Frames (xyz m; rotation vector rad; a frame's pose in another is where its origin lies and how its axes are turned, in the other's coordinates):
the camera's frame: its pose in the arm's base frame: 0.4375 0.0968 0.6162 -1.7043 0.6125 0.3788
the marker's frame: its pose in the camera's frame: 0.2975 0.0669 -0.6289 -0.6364 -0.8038 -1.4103
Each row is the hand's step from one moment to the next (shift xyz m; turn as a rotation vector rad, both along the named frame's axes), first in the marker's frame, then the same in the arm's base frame.
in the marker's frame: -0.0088 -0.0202 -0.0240 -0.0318 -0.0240 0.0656
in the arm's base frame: -0.0067 -0.0168 0.0271 -0.0644 0.0078 -0.0411
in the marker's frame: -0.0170 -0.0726 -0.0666 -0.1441 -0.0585 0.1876
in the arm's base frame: -0.0284 -0.0382 0.0879 -0.1976 -0.0248 -0.1404
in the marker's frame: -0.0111 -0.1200 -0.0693 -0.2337 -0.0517 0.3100
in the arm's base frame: -0.0608 -0.0284 0.1218 -0.2905 -0.0429 -0.2592
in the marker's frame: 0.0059 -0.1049 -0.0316 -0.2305 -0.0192 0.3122
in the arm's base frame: -0.0616 0.0028 0.0907 -0.2655 -0.0432 -0.2804
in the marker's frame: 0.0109 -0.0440 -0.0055 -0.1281 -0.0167 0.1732
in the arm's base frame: -0.0264 0.0123 0.0352 -0.1520 -0.0234 -0.1518
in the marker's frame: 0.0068 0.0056 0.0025 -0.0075 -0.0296 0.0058
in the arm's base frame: 0.0057 0.0064 -0.0032 -0.0285 0.0001 0.0123
